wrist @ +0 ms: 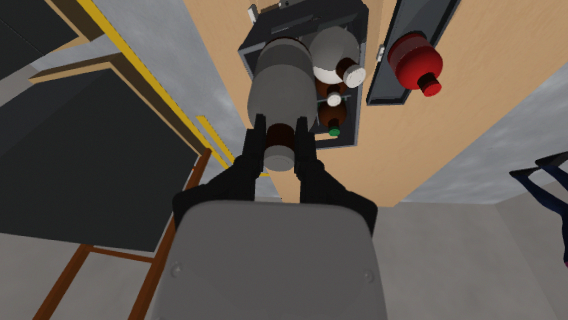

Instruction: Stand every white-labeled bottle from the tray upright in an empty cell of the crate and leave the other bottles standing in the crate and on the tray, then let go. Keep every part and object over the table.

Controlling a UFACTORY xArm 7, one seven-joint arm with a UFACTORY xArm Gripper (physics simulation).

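Frame: origin at the arm's base, x back, y left, z down, level; millimetres.
Where they show: gripper, fingertip midpoint: [281, 127].
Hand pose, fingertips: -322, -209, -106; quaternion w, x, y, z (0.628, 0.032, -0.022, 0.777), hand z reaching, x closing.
Note:
Things, the pixels of their top centre, and the offset from my fingertips, as dx, dy, dz. "spot": a spot on its surface instead. Level surfaces: height alone.
- dark crate, surface spot: [353, 127] spot: -199, +124, +192
- brown bottle with a white cap, middle of its top: [334, 100] -110, +68, +179
- brown bottle with a green cap, middle of its top: [334, 132] -203, +78, +179
- red bottle, middle of its top: [432, 90] -100, +239, +182
- grey tray, surface spot: [385, 95] spot: -219, +236, +337
- wooden table, its level: dz +342
My gripper [281, 127] is shut on the neck of a white-labeled bottle [282, 90] with a pale cap. The bottle hangs over the left side of the dark crate [353, 127] and hides the cells behind it; whether its base is inside a cell cannot be told. Another white-labeled bottle [334, 50] with a white cap stands in the crate just right of it. A brown bottle with a white cap [334, 99] and a brown bottle with a green cap [332, 114] stand in nearer cells. A red bottle [415, 61] stands on the grey tray [385, 95].
The crate and tray rest on the wooden table [480, 55], the tray to the right of the crate. Left of the table are a yellow floor line [145, 75] and a dark panel with a wooden edge [100, 165]. A person's legs [542, 192] show at the far right.

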